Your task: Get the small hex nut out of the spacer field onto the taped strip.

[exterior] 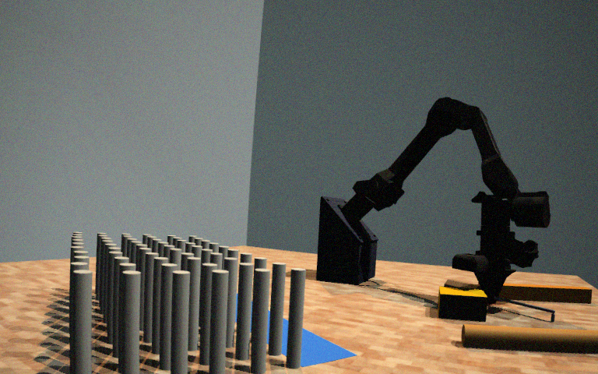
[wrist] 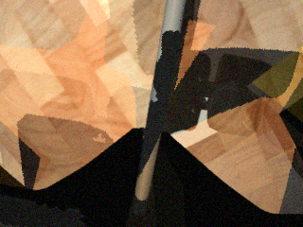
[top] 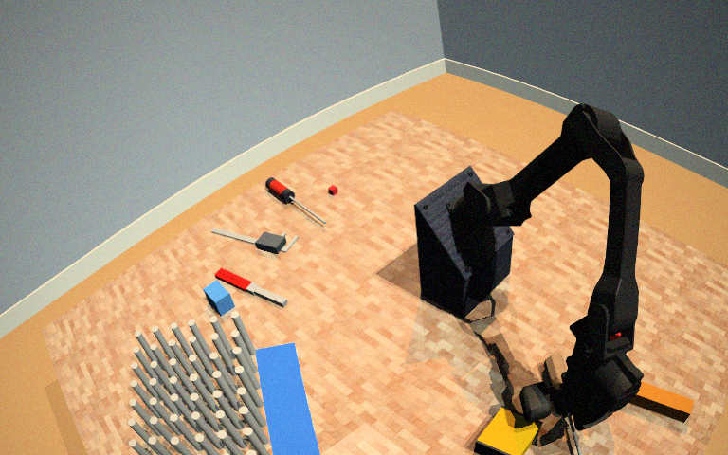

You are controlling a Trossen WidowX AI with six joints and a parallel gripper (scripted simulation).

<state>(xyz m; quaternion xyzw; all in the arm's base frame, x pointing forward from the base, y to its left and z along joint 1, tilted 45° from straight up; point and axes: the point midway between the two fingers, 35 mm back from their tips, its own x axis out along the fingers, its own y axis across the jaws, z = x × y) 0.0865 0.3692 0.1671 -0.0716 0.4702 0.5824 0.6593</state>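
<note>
My gripper tip is now 20 mm short of the hook tool, 30 mm to the right of it and 10 mm below it. The rest, counted from my gripper tip: orange bar 120 mm behind, 90 mm to the left, 10 mm above; then blue taped strip 350 mm ahead, 310 mm to the right; then yellow block 110 mm ahead, 40 mm to the right, 20 mm above.
</note>
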